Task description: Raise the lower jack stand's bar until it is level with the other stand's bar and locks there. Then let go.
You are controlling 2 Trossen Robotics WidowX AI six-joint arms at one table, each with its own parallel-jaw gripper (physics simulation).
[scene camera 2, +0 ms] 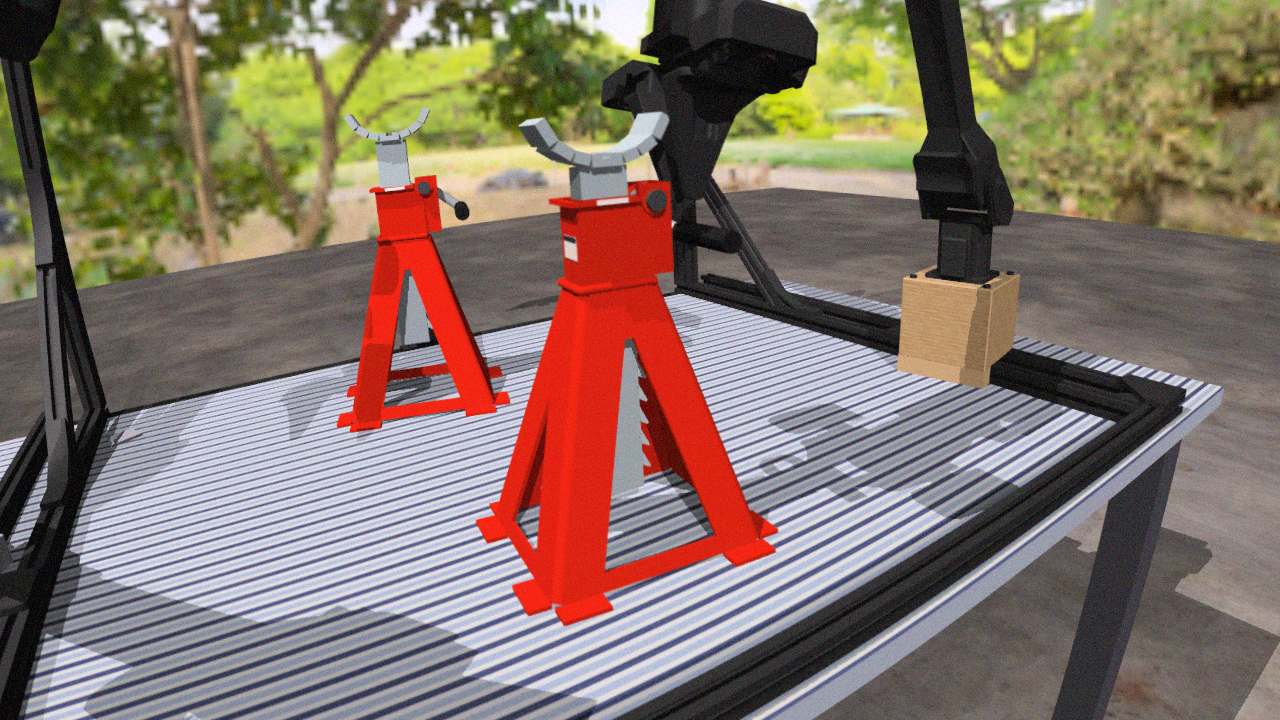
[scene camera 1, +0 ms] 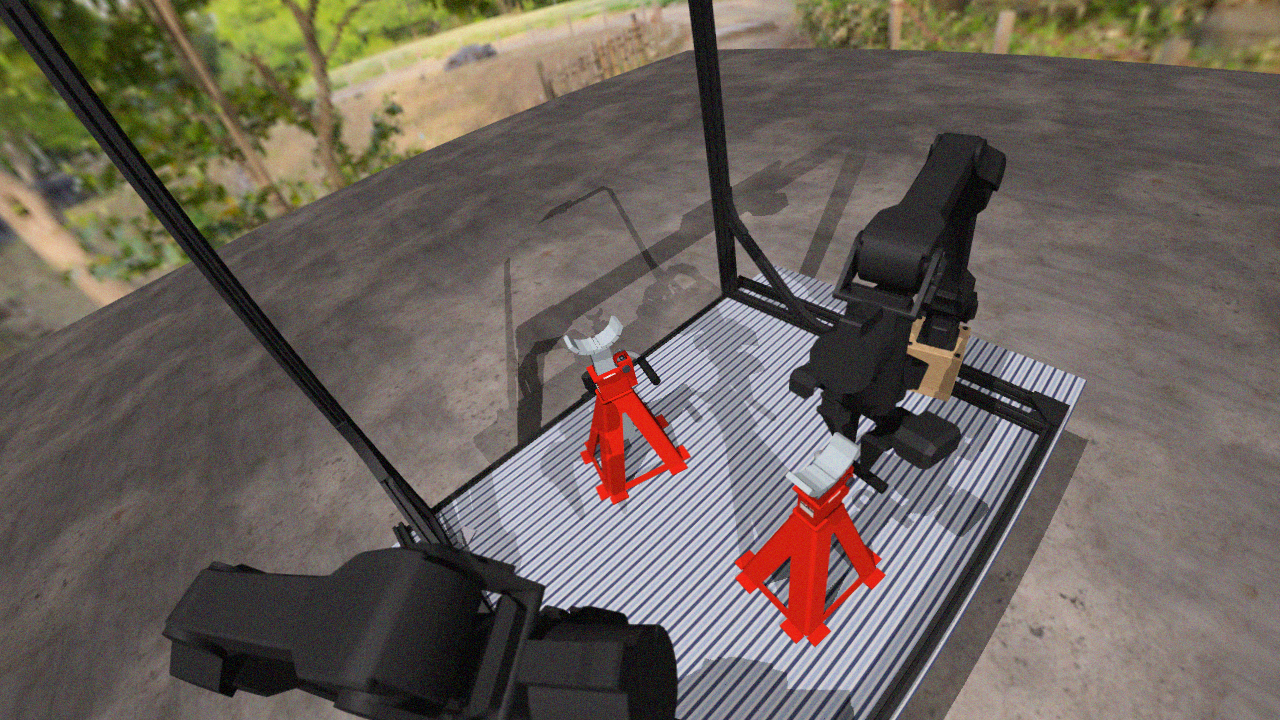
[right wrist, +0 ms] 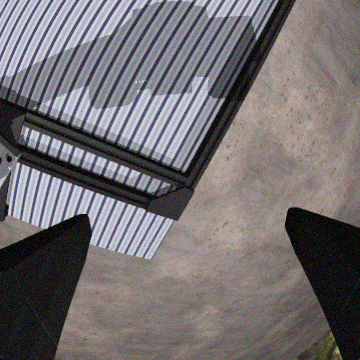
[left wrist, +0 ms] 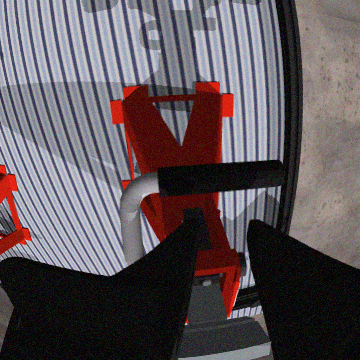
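Where they show: left gripper, fingertip midpoint: (scene camera 2: 683,200) (scene camera 1: 855,465) (left wrist: 222,227); right gripper, fingertip midpoint: (right wrist: 190,222); left arm's base, link origin: (scene camera 2: 962,275) (scene camera 1: 938,336).
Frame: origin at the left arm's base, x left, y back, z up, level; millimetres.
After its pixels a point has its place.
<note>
The near red jack stand (scene camera 1: 808,555) {z 29, x -47, y -512 mm} (scene camera 2: 580,402) {z 11, x -35, y -516 mm} (left wrist: 142,117) {z -49, x -68, y -402 mm} has the lower bar (scene camera 2: 597,184) {z 133, x -48, y -479 mm}, with little of it showing under its curved grey saddle (scene camera 1: 827,465) {z 151, x -54, y -461 mm} (scene camera 2: 595,160) {z 147, x -43, y -484 mm} (left wrist: 225,332) {z 160, x -41, y -437 mm}. Its handle (scene camera 2: 707,237) {z 96, x -11, y -425 mm} (left wrist: 222,177) {z 101, x -22, y -410 mm} has a black grip. The far stand (scene camera 1: 611,447) {z -9, x -404, y -477 mm} (scene camera 2: 407,213) {z 96, x -402, y -423 mm} shows more of its bar (scene camera 2: 392,163) {z 148, x -411, y -429 mm} above its collar. My left gripper (scene camera 1: 857,440) {z 118, x -30, y -424 mm} (scene camera 2: 691,189) {z 118, x -30, y -424 mm} (left wrist: 222,227) {z 118, x -30, y -424 mm} points down and looks shut on the near bar's saddle, whose sides meet the fingers in the left wrist view; the contact is partly hidden. My right gripper (right wrist: 190,222) {z 155, x -78, y -814 mm} is open and empty, away from both stands.
A black frame (scene camera 1: 975,548) {z -86, x 144, y -341 mm} (scene camera 2: 895,573) {z -85, x 130, y -429 mm} (right wrist: 235,112) {z -85, x 67, y -766 mm} borders the striped table top, with uprights at its corners. A wooden block (scene camera 1: 938,367) {z -29, x 16, y -50 mm} (scene camera 2: 948,326) {z -45, x 6, y -50 mm} stands by the frame, under a black arm part. The right arm (scene camera 1: 402,626) {z 424, x -124, y -811 mm} fills the lower left of scene camera 1.
</note>
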